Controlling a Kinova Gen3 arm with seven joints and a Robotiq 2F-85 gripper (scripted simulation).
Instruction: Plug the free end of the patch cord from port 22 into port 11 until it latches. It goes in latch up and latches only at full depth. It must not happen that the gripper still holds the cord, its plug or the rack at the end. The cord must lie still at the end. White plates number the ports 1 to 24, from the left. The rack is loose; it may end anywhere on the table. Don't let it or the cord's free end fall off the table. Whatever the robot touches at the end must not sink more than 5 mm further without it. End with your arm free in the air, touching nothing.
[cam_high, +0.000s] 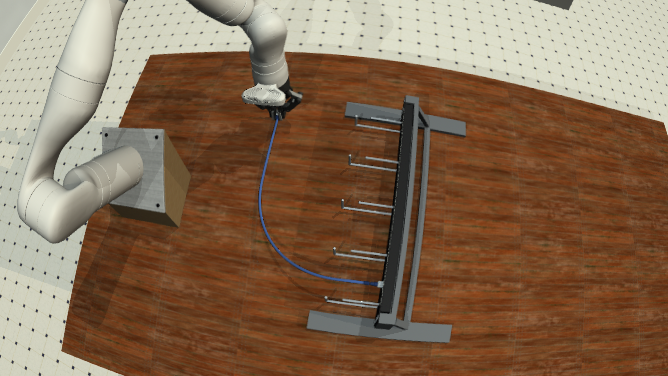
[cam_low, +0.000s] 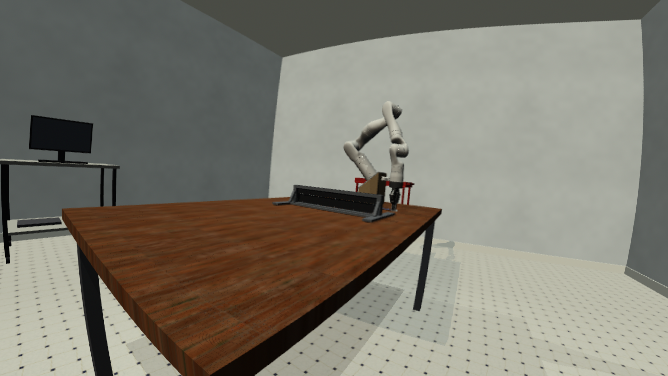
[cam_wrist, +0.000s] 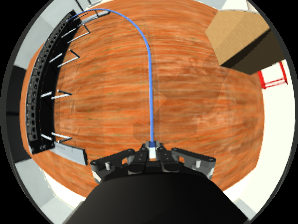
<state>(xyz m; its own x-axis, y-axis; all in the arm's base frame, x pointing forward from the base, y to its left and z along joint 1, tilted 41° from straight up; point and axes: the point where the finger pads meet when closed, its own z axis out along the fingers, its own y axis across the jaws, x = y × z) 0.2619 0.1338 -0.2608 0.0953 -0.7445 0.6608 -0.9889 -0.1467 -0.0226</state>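
The plug is 1 cm to the left of my hand and 1 cm below it.
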